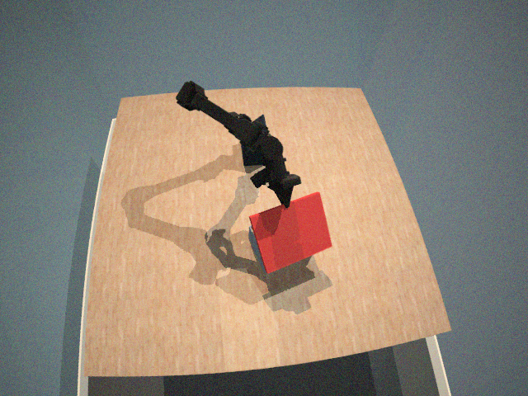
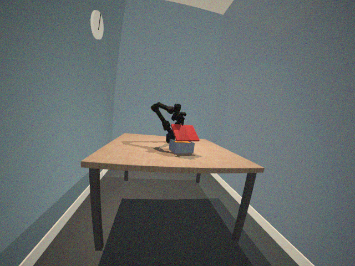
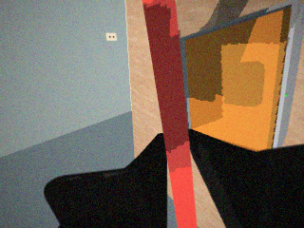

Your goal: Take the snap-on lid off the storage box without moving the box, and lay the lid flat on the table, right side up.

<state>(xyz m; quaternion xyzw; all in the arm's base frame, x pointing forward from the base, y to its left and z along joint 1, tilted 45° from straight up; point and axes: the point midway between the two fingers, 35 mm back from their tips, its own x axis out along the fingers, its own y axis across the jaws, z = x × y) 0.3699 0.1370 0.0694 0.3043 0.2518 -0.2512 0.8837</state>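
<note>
Right now the red lid is 6 cm ahead of my gripper tip, 2 cm to the left of it and 5 cm below it. From my gripper tip the other things lie so: grey-blue storage box: 3 cm ahead, 1 cm to the left, 19 cm below.
</note>
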